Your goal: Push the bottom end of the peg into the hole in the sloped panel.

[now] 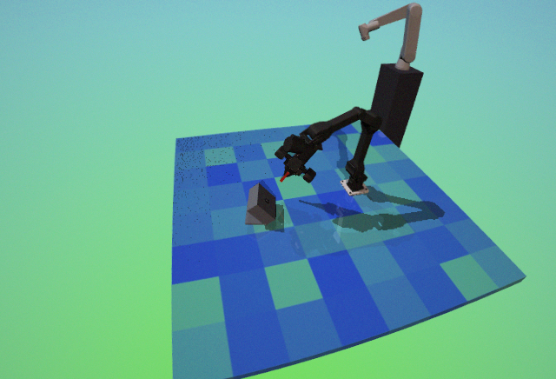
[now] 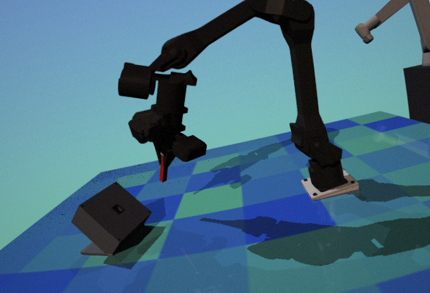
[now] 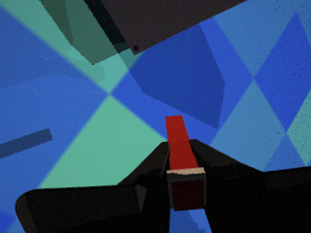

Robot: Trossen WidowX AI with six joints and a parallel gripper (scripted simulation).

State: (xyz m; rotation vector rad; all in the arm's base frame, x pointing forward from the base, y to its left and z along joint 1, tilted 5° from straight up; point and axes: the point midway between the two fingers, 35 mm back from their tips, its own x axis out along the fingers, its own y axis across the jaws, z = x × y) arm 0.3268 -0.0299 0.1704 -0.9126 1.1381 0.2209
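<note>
Now: the dark sloped panel 120 mm ahead of my gripper tip, 70 mm to the left of it and 70 mm below it. Also, from my gripper tip: square-sided peg (10 mm behind, 10 mm above).
</note>
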